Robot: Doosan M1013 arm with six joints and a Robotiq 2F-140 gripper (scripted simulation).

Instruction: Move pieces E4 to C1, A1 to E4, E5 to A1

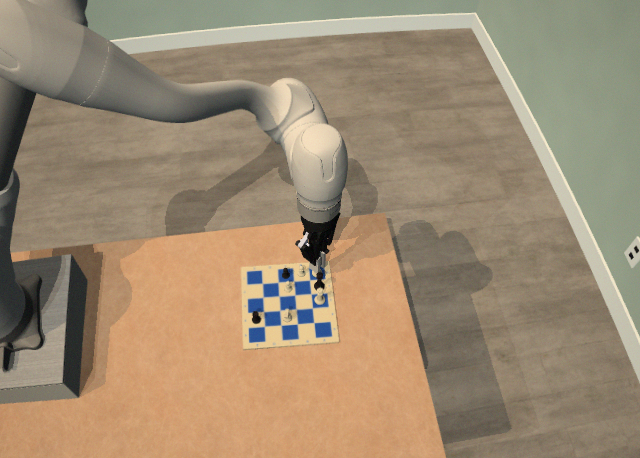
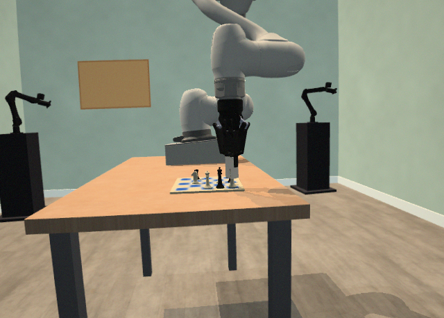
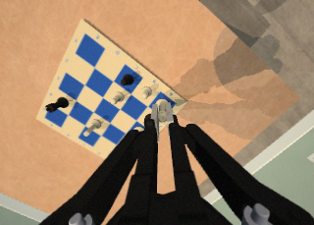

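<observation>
Right now my hand is 3 cm above the tall white piece. Also, from my hand: chessboard: 9 cm behind, 6 cm to the right, 6 cm below.
</observation>
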